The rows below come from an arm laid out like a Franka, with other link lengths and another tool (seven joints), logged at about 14 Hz.
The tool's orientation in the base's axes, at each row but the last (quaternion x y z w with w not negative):
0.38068, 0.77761, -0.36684, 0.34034
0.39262, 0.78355, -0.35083, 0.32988
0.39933, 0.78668, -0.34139, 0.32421
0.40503, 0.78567, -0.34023, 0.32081
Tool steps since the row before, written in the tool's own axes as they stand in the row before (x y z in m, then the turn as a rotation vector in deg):
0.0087, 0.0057, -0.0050, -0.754, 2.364, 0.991
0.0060, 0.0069, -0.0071, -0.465, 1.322, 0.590
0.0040, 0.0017, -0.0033, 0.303, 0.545, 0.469
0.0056, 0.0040, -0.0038, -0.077, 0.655, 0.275
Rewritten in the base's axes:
-0.0006, 0.0096, -0.0063, 2.598, -0.038, -0.621
0.0013, 0.0111, -0.0030, 1.482, -0.067, -0.332
-0.0012, 0.0050, -0.0018, 0.432, -0.006, -0.650
-0.0001, 0.0071, -0.0033, 0.659, 0.038, -0.275

